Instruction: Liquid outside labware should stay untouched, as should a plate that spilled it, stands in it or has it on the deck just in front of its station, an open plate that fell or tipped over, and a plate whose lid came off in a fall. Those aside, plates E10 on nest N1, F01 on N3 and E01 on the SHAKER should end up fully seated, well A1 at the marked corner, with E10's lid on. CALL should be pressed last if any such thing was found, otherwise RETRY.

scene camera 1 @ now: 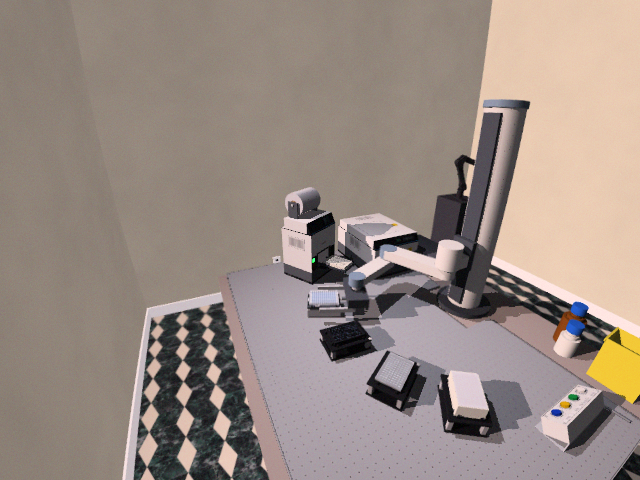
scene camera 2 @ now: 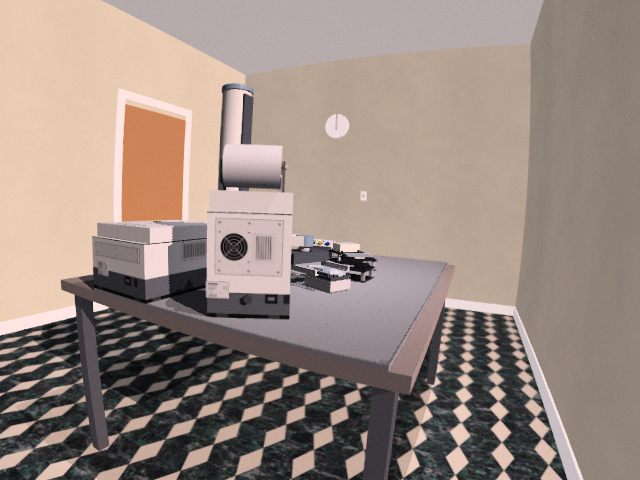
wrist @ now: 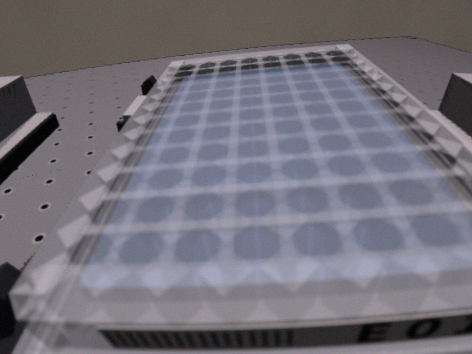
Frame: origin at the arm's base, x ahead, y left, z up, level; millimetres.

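Seen in the pictures: gripper, fingertip midpoint: (scene camera 1: pixel 318 298) (scene camera 2: pixel 333 270) (wrist: pixel 237 95); arm's base at its link origin: (scene camera 1: pixel 462 302).
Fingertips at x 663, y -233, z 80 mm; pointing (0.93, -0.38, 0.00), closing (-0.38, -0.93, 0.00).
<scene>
Pixels of each thing's top centre, then the offset from my fingertips to it. "spot": a spot on its surface instead.
- clear plate at its top centre: (wrist: pixel 270 90) (scene camera 2: pixel 326 267) (scene camera 1: pixel 323 295) dx -26, dy +1, dz +11 mm
- light-grey shaker at a spot on its surface: (scene camera 2: pixel 336 283) spot: dx +33, dy -43, dz -35 mm
- black nest at a spot on its surface: (scene camera 1: pixel 345 341) spot: dx +14, dy +270, dz -9 mm
- grey plate at its top centre: (scene camera 1: pixel 395 369) (scene camera 2: pixel 357 254) dx -62, dy +461, dz +4 mm
- pale plate at its top centre: (scene camera 1: pixel 338 261) dx -197, dy -193, dz +50 mm
- low lidded instrument at its top centre: (scene camera 2: pixel 165 222) (scene camera 1: pixel 376 225) dx -513, dy -317, dz +154 mm
- button box at its top centre: (scene camera 1: pixel 579 402) (scene camera 2: pixel 318 239) dx -453, dy +830, dz +17 mm
- yellow bin at a spot on its surface: (scene camera 1: pixel 617 364) spot: dx -728, dy +829, dz +22 mm
A clear plate (scene camera 1: pixel 324 298) (scene camera 2: pixel 326 270) (wrist: pixel 260 165) with bluish round wells sits on the light-grey shaker (scene camera 1: pixel 321 312) (scene camera 2: pixel 336 283). Its front label reads E01 in the wrist view. It looks level; its marked corner cannot be made out. My gripper (scene camera 1: pixel 325 299) (wrist: pixel 237 95) is open, its fingers apart on both long sides of this plate. A black nest (scene camera 1: pixel 345 341) has a dark top; whether a dark plate is on it is unclear. A grey plate (scene camera 1: pixel 397 370) is on the middle nest, and a tall white one (scene camera 1: pixel 467 393) on the right nest; their labels are unreadable.
A sealer-like device (scene camera 1: pixel 308 248) (scene camera 2: pixel 249 248) with a pale plate (scene camera 1: pixel 339 262) at its front and a low lidded instrument (scene camera 1: pixel 374 235) (scene camera 2: pixel 149 253) stand at the back. A button box (scene camera 1: pixel 571 413), bottles (scene camera 1: pixel 567 339) and a yellow bin (scene camera 1: pixel 617 364) are at the right.
</scene>
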